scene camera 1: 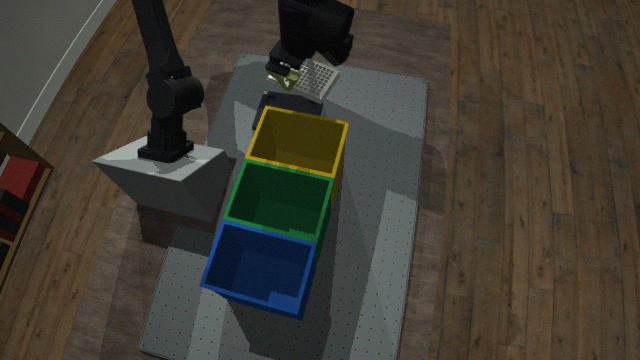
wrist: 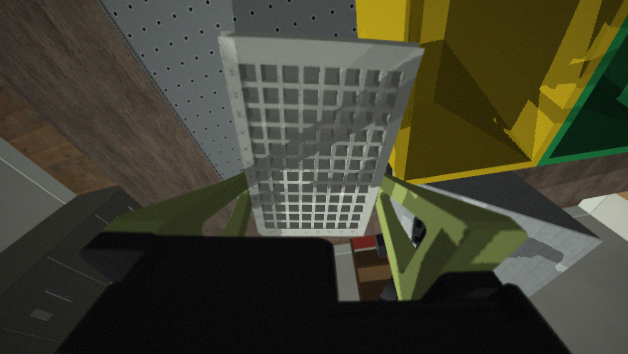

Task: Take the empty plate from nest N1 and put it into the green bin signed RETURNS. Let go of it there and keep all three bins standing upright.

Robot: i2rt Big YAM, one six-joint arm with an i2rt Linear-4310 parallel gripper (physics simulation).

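Where they show: gripper, between the fingertips: (scene camera 1: 297, 75) (wrist: 314, 177); arm's base, origin of its link: (scene camera 1: 166, 152).
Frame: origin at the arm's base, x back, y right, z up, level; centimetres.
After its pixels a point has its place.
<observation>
The empty plate (scene camera 1: 316, 79) @(x -30.7, y -17.3, z 9.7 cm) (wrist: 315, 145) @(x -29.4, y -17.9, z 9.7 cm), white with a grid of square wells, is held between the green fingers of my gripper (wrist: 314, 177) @(x -26.2, y -18.7, z 8.4 cm). My gripper is shut on its two long sides near one end. In the scene view the plate is in the air beyond the yellow bin, near the dark nest block (scene camera 1: 292, 101) @(x -21.9, y -26.1, z -11.5 cm). The green bin (scene camera 1: 280, 200) @(x -25.7, y 2.0, z -11.0 cm) (wrist: 595, 120) @(x -20.3, y 11.3, z 0.6 cm) stands upright between the yellow bin (scene camera 1: 305, 142) @(x -29.1, y -10.9, z -5.4 cm) (wrist: 480, 90) @(x -24.8, y 0.4, z -3.2 cm) and the blue bin (scene camera 1: 257, 265) @(x -24.0, y 17.5, z -12.4 cm). The RETURNS sign cannot be read. In the wrist view the plate's long side is close beside the yellow bin.
The three bins stand in a row on the perforated table (scene camera 1: 385, 165) @(x -48.2, y -12.4, z -12.6 cm) (wrist: 175, 60) @(x -36.3, y -37.0, z -12.6 cm). The arm's base sits on a grey pedestal (scene camera 1: 170, 190) @(x -5.6, y 9.5, z 2.4 cm) left of the bins. A shelf with red and black items stands at the far left. A dark cabinet (wrist: 55, 255) shows in the wrist view.
</observation>
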